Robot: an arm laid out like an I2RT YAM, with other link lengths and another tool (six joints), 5 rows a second.
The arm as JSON. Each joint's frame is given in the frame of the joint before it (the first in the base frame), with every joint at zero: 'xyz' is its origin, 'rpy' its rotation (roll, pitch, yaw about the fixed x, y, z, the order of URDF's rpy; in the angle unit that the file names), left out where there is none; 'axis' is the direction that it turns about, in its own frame. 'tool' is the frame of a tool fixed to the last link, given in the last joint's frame.
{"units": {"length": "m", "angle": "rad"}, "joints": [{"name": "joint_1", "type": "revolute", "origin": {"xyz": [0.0, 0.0, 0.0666]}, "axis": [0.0, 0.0, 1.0]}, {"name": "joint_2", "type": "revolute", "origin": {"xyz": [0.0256, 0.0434, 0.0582], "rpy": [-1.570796, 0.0, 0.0]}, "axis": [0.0, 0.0, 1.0]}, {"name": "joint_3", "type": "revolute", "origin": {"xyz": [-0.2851, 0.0, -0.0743], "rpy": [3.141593, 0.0, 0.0]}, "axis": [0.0, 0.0, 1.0]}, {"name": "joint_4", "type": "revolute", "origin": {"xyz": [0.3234, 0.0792, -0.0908]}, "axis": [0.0, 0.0, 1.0]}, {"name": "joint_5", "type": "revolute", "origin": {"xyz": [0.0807, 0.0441, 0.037], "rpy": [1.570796, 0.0, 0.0]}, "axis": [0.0, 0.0, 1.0]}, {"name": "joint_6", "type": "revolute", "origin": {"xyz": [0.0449, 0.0, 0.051], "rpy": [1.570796, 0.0, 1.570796]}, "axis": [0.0, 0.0, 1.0]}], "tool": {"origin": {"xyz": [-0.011, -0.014, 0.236], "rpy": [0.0, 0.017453, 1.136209]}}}
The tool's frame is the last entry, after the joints.
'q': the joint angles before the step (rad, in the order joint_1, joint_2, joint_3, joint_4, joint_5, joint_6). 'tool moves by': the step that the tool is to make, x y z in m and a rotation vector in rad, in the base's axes. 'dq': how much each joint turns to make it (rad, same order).
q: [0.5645, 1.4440, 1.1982, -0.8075, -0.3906, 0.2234]
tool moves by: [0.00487, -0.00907, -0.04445, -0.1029, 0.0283, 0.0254]
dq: [0.0067, 0.0998, 0.0228, -0.0209, 0.0554, -0.0524]
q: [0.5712, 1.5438, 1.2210, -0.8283, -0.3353, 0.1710]
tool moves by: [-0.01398, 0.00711, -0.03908, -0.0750, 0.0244, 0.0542]
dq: [0.0500, 0.0775, 0.0004, 0.0077, 0.0432, -0.0232]
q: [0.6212, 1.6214, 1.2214, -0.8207, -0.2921, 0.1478]
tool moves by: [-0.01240, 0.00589, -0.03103, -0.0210, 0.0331, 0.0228]
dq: [0.0232, 0.0489, -0.0293, 0.0394, -0.0024, 0.0013]
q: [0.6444, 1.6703, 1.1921, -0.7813, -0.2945, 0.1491]
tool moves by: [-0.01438, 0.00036, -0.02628, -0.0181, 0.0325, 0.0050]
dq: [0.0183, 0.0268, -0.0417, 0.0360, -0.0013, 0.0149]
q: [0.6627, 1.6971, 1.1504, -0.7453, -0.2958, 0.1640]
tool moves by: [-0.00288, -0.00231, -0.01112, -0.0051, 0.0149, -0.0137]
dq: [-0.0004, 0.0103, -0.0206, 0.0203, -0.0014, 0.0149]
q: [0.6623, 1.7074, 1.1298, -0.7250, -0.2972, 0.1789]
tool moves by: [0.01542, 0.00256, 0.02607, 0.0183, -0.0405, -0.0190]
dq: [-0.0078, -0.0325, 0.0341, -0.0211, 0.0131, 0.0081]
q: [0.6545, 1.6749, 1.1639, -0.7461, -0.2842, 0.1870]
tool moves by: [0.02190, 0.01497, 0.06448, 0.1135, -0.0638, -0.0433]
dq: [-0.0228, -0.0898, 0.0379, 0.0035, -0.0412, 0.0404]
